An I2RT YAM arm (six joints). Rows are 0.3 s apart.
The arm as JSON. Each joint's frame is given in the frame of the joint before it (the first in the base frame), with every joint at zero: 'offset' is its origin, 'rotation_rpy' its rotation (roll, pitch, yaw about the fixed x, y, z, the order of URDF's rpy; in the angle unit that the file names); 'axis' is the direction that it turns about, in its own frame. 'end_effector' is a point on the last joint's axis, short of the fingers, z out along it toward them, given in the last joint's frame.
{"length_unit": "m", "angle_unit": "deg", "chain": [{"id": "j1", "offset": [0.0, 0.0, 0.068], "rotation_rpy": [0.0, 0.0, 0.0], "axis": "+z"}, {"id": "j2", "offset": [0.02, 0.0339, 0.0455], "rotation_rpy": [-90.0, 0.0, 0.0], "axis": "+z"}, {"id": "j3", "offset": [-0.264, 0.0, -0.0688], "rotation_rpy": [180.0, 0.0, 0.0], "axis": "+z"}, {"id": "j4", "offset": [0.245, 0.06, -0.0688], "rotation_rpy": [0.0, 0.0, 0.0], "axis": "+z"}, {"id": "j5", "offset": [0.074, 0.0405, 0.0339], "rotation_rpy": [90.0, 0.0, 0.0], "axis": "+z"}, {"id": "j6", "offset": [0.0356, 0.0, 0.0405], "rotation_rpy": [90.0, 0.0, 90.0], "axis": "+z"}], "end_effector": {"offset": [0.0, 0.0, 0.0], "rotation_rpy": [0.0, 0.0, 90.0]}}
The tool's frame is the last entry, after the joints.
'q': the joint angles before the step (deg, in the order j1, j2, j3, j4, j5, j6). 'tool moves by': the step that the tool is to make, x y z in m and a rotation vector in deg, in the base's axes. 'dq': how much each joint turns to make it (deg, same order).
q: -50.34 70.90 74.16 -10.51 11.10 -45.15
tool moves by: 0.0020 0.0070 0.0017 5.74 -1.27 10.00
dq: -0.13 -0.12 2.12 -6.16 -10.74 2.97
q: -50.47 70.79 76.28 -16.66 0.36 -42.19
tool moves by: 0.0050 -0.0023 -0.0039 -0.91 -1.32 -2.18
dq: 0.85 0.46 -1.32 3.30 2.90 0.97
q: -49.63 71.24 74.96 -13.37 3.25 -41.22
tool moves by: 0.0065 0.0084 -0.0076 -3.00 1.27 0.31
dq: 2.44 -1.16 -3.26 3.71 2.55 -2.59
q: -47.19 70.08 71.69 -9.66 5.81 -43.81
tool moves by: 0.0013 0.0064 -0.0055 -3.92 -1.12 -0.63
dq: 1.37 -1.63 -4.00 6.18 2.19 -1.67
